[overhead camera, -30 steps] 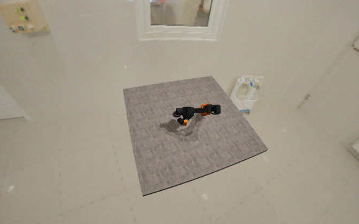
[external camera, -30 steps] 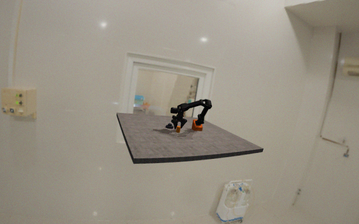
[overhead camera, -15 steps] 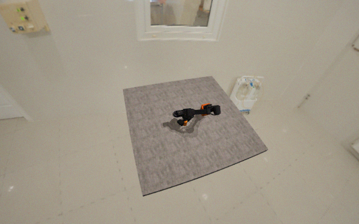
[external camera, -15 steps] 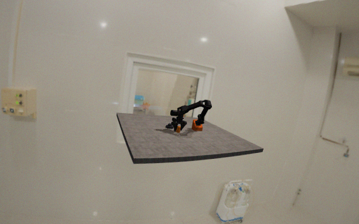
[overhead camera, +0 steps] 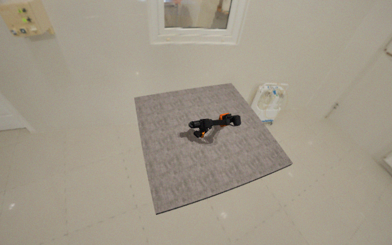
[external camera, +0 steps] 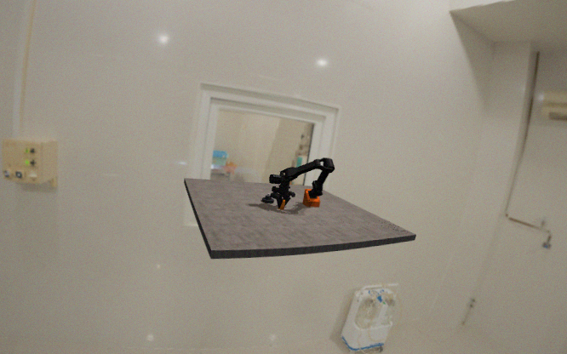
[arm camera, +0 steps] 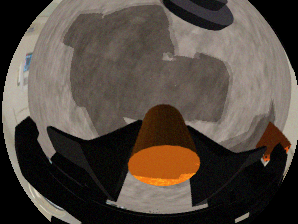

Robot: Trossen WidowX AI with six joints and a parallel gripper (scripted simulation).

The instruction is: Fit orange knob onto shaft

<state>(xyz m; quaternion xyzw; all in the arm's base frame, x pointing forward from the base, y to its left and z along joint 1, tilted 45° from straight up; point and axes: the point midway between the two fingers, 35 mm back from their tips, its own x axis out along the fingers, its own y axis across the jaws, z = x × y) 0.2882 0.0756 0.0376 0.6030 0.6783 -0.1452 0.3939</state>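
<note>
The round pedestal is 3 cm ahead of my gripper tip, 15 cm to the right of it and 2 cm above it. Also, from my gripper tip: orange knob 3 cm above.
</note>
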